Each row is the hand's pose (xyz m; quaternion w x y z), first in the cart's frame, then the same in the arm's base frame.
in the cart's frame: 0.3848 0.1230 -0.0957 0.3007 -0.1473 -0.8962 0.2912
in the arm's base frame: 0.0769 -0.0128 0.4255 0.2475 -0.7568 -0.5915 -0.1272
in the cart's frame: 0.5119 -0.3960 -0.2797 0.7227 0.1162 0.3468 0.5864
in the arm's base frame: -0.3325 -0.1641 0.0665 0.9586 0.2765 -0.0428 -0.0531
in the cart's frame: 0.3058 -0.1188 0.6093 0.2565 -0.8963 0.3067 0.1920
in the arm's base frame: -0.4205 0.1677 0.9563 0.4539 -0.4064 0.7686 -0.1953
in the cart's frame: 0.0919 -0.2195 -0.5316 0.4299 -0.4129 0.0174 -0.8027
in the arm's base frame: -0.0454 0.2147 -0.1458 0.2285 0.0706 -0.2939 0.9254
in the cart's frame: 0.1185 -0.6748 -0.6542 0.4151 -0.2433 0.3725 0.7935
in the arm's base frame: -0.4149 0.1715 -0.4368 0.9342 -0.0192 0.2671 0.2355
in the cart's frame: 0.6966 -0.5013 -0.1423 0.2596 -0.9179 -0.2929 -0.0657
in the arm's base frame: -0.4947 -0.3268 0.1728 0.1603 -0.7911 0.4006 -0.4336
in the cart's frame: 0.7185 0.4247 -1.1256 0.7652 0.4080 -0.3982 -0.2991
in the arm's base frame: 0.7432 -0.4925 -0.3420 0.1932 0.1288 -0.6774 -0.6980
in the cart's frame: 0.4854 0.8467 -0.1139 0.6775 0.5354 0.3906 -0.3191
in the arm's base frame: 0.7405 -0.1165 0.7137 0.2614 0.7641 -0.2122 -0.5502
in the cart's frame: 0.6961 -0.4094 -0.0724 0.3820 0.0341 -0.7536 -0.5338
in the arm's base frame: -0.4384 -0.3164 0.2730 0.2653 0.3650 0.5593 0.6954
